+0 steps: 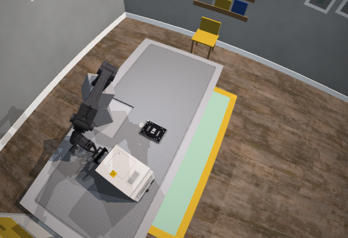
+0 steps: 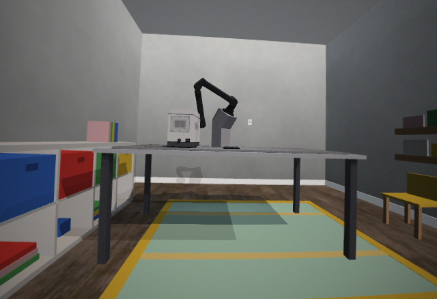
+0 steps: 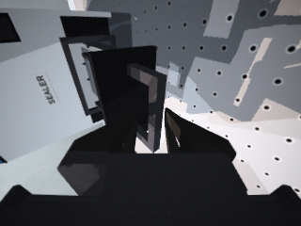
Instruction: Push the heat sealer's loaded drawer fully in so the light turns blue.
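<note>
Right now my hand is 100 mm short of the dark sealer drawer, 10 mm to the left of it and 10 mm above it.
</note>
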